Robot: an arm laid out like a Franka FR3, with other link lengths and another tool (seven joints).
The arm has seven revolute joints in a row. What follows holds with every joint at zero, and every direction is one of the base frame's. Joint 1 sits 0.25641 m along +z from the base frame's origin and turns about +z. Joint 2 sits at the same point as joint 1 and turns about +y. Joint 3 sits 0.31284 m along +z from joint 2 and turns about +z. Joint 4 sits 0.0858 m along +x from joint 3 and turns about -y. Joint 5 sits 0.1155 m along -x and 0.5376 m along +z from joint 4 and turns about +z. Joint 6 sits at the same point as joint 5 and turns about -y. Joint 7 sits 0.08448 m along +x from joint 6 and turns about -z. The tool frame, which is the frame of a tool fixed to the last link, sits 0.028 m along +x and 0.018 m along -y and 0.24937 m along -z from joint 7; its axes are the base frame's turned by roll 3.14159, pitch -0.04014 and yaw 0.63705 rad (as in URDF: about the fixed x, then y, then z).
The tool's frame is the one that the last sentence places.
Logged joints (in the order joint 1, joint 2, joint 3, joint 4, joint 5, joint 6, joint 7), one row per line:
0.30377 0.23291 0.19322 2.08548 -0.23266 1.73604 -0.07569
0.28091 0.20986 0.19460 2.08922 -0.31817 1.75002 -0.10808
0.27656 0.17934 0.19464 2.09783 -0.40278 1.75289 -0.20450
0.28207 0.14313 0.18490 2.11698 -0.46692 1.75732 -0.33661
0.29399 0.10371 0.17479 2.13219 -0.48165 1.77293 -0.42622
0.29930 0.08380 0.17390 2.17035 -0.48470 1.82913 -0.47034
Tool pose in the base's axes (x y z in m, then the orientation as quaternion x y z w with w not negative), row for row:
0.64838 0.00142 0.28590 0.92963 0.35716 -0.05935 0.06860
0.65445 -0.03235 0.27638 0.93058 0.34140 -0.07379 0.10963
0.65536 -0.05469 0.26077 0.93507 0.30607 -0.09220 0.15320
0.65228 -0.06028 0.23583 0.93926 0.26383 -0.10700 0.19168
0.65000 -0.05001 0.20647 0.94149 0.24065 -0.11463 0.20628
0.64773 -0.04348 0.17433 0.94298 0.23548 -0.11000 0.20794
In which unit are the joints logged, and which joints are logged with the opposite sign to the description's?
The joints are logged in radians. Opposite sign: joint 2, joint 3, joint 4, joint 7.
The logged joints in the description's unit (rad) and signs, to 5 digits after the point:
0.30377 -0.23291 -0.19322 -2.08548 -0.23266 1.73604 0.07569
0.28091 -0.20986 -0.19460 -2.08922 -0.31817 1.75002 0.10808
0.27656 -0.17934 -0.19464 -2.09783 -0.40278 1.75289 0.20450
0.28207 -0.14313 -0.18490 -2.11698 -0.46692 1.75732 0.33661
0.29399 -0.10371 -0.17479 -2.13219 -0.48165 1.77293 0.42622
0.29930 -0.08380 -0.17390 -2.17035 -0.48470 1.82913 0.47034

